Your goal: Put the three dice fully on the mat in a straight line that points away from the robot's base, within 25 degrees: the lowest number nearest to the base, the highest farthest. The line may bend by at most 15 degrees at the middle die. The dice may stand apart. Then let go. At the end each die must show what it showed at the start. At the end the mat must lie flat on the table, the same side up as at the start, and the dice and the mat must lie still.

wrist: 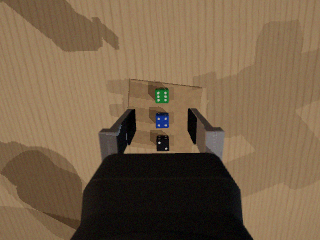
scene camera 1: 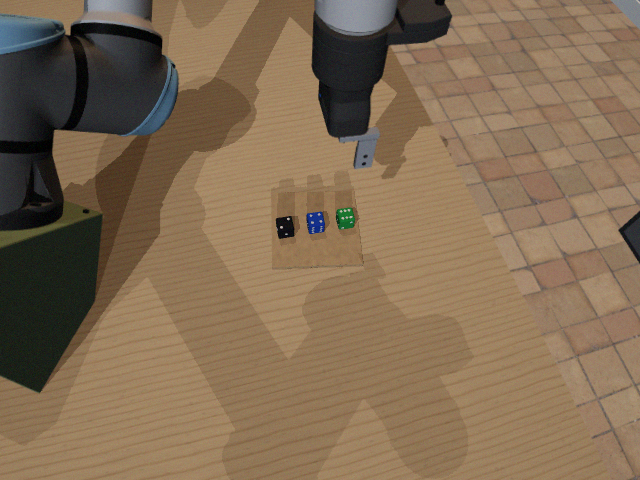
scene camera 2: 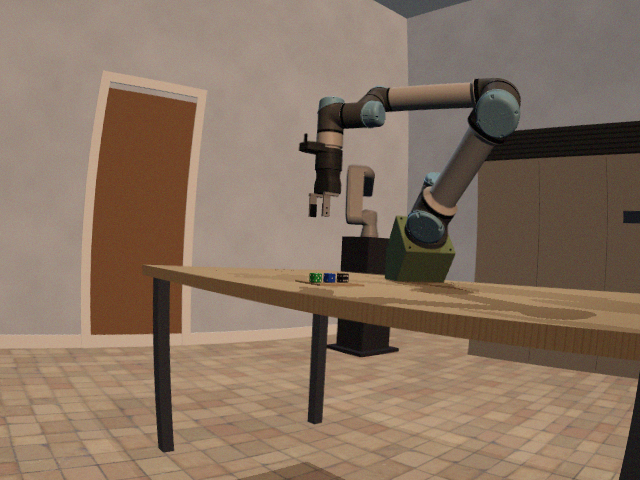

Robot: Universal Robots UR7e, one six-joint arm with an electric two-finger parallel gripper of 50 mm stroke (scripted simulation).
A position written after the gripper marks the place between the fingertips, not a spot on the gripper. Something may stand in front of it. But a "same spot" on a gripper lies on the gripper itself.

The gripper shows in the wrist view, in scene camera 1 and in scene camera 2 (pixel 318 216). One and the same spot on the gripper: (scene camera 1: pixel 365 149) is (wrist: pixel 196 133).
